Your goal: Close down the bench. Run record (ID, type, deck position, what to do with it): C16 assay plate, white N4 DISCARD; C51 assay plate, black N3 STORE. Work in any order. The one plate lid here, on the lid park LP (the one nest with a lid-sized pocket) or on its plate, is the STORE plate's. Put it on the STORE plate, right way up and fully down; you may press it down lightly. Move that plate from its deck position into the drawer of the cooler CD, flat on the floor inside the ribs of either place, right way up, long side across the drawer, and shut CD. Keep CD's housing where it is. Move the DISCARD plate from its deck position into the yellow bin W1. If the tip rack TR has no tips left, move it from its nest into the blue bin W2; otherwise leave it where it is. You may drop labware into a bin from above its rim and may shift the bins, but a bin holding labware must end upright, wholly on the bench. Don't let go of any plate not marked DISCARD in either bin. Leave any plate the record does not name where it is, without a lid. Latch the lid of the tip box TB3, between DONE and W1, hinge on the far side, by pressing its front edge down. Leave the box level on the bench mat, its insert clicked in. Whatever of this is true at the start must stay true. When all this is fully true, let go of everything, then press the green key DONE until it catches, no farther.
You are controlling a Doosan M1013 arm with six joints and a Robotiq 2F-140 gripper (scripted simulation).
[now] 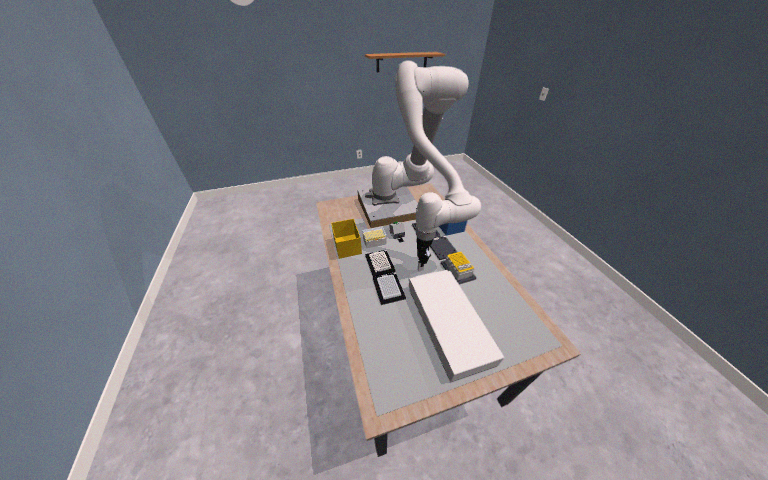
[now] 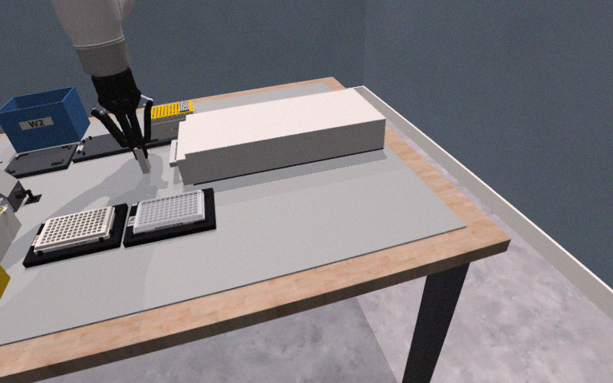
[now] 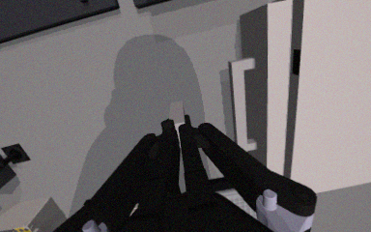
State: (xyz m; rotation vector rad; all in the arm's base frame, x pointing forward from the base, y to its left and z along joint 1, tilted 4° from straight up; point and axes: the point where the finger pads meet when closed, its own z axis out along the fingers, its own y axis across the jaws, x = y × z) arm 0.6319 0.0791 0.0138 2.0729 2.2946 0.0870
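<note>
The white plate is 90 mm behind my hand, 200 mm to the right of it and 20 mm below it. The rest, counted from my hand: grey plate lid: 180 mm ahead, 20 mm to the left, 10 mm below; black plate: 180 mm ahead, 20 mm to the left, 20 mm below; yellow tip rack TR: 30 mm ahead, 190 mm to the left, 20 mm above.
</note>
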